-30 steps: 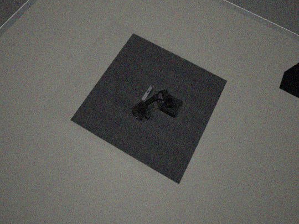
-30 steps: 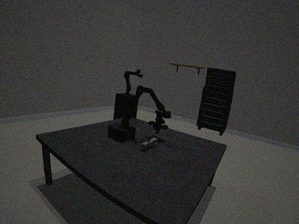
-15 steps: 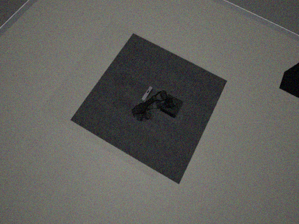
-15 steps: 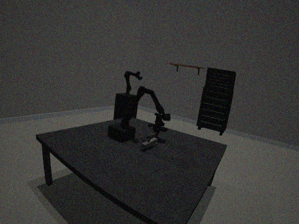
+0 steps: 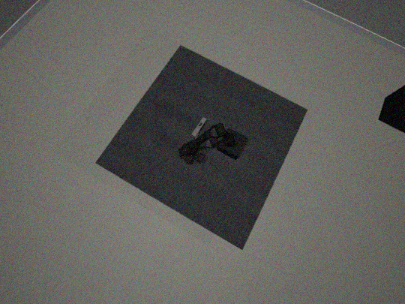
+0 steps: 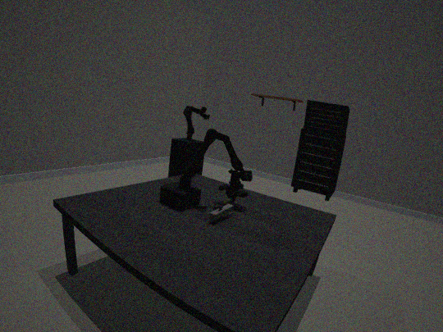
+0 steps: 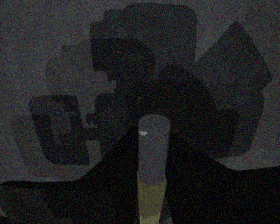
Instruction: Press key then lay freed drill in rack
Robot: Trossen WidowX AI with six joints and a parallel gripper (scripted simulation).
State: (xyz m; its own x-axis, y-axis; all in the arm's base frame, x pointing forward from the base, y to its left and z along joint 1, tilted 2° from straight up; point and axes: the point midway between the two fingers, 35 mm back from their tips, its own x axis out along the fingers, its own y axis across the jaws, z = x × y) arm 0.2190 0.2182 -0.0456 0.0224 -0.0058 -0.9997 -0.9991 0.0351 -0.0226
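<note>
The drill lies 40 mm to the right of my gripper tip and 30 mm above it. Also, from my gripper tip: light grey fixture bar (220 mm to the right, 70 mm ahead, 20 mm above).
</note>
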